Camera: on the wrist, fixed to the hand. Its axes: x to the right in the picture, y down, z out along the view.
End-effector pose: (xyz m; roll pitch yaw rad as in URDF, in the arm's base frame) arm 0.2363 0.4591 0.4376 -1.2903 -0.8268 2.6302
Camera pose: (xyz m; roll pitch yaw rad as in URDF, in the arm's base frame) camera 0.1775 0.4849 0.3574 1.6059 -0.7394 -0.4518
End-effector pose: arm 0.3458 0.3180 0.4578 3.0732 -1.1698 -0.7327
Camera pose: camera 0.2564 0.2674 0.4545 2.0307 0.1209 0.5575
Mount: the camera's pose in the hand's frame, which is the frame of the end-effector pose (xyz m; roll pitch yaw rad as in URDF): -0.0158 0.0991 -0.0220 0.0763 -0.2365 -1.5746
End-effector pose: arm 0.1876 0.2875 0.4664 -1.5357 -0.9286 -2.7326
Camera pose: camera 0.1156 0.2765 0.3940 1.7943 -0.6235 0.1600
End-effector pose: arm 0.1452 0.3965 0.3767 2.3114 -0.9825 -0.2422
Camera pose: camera 0.0535 0.3670 0.4124 1.9586 0.5109 0.3446
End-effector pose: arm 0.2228 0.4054 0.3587 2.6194 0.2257 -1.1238
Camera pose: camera 0.1552 0.3731 0.4290 -2.7566 0.7338 0.6608
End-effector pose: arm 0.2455 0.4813 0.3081 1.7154 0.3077 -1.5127
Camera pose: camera 0.2539 0.4662 0.4094 -1.2173 1.2465 1.9211
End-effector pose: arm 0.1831 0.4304 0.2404 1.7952 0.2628 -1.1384
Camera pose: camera 0.1872 0.4201 0.3425 -1.4511 1.3040 2.0491
